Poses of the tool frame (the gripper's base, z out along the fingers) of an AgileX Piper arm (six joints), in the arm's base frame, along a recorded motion.
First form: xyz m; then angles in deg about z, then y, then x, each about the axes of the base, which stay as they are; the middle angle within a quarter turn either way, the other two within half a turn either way.
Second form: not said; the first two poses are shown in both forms.
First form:
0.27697 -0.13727 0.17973 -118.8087 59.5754 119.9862
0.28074 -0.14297 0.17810 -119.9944 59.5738 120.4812
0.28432 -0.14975 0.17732 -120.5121 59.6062 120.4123
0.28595 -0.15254 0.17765 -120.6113 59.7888 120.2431
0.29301 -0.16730 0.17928 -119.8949 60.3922 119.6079
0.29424 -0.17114 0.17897 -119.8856 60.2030 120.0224
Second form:
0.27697 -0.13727 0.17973 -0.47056 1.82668 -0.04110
0.28074 -0.14297 0.17810 -0.46855 1.83060 -0.05384
0.28432 -0.14975 0.17732 -0.46831 1.82980 -0.06385
0.28595 -0.15254 0.17765 -0.46607 1.82703 -0.06756
0.29301 -0.16730 0.17928 -0.45888 1.81738 -0.06288
0.29424 -0.17114 0.17897 -0.46029 1.82206 -0.05678

